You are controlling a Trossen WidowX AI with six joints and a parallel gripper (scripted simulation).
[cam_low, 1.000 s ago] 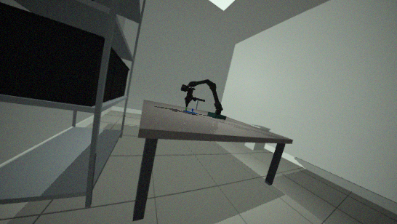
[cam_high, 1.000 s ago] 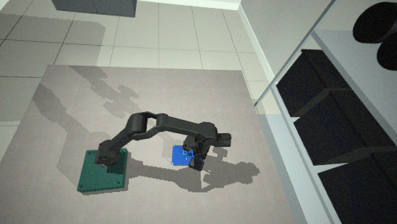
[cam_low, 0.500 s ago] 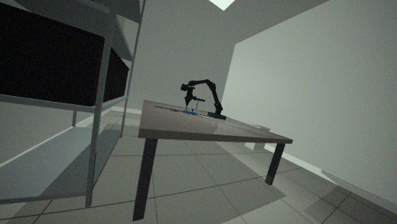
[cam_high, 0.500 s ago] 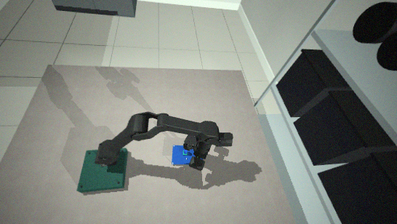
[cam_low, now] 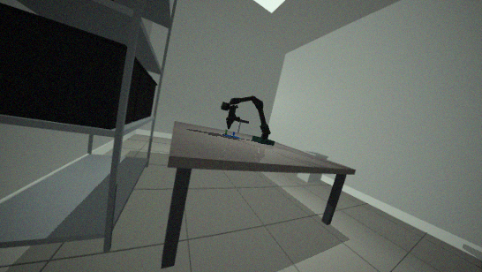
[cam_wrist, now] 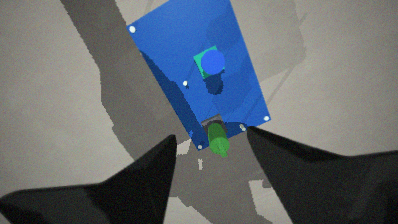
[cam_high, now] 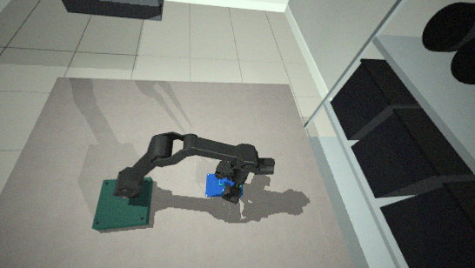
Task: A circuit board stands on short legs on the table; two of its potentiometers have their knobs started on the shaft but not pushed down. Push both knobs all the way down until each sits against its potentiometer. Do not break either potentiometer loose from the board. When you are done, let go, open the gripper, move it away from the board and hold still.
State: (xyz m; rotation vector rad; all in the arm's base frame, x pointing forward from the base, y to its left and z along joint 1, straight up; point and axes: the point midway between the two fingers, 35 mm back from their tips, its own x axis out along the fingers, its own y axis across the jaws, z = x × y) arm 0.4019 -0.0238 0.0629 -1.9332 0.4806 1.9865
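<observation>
The green knob lies 20 mm below my gripper tip and 20 mm ahead of it. From my gripper tip the other things lie so: blue knob: 40 mm behind, 30 mm to the left, 30 mm below.
</observation>
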